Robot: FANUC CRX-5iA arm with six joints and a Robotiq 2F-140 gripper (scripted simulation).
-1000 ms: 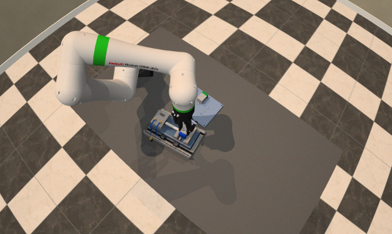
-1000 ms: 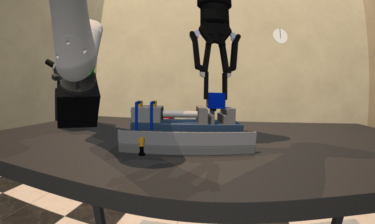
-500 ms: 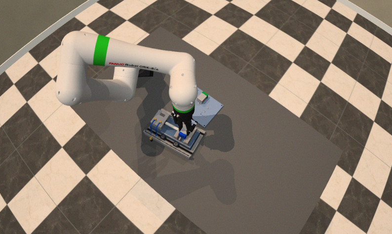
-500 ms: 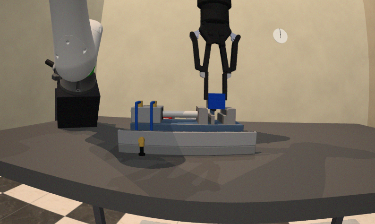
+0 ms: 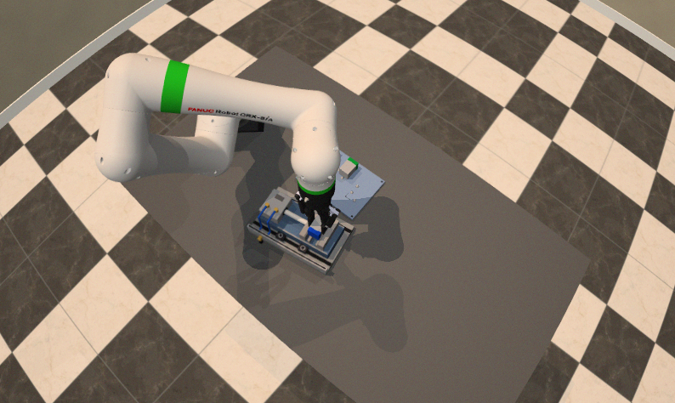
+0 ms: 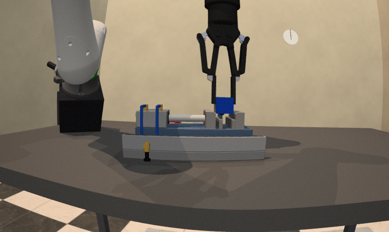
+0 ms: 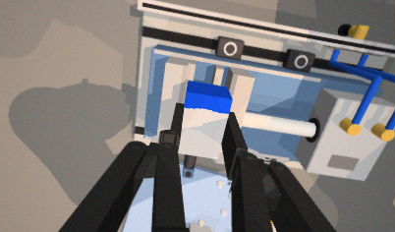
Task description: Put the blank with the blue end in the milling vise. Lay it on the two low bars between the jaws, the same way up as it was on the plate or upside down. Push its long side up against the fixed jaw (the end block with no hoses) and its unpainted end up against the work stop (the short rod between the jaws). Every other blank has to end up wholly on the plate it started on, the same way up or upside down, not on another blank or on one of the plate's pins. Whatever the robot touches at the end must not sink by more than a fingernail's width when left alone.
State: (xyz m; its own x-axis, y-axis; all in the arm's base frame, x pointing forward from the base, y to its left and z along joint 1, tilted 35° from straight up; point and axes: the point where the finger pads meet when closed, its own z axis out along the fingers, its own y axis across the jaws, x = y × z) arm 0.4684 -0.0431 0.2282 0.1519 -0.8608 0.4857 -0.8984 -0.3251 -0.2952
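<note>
The blue-ended blank lies 30 mm below my hand. From my hand the other things lie so: fixed jaw: 70 mm below, 30 mm ahead, 10 mm to the left; then moving jaw: 70 mm below, 30 mm behind; then work stop: 60 mm below, 50 mm to the left, 10 mm behind.
</note>
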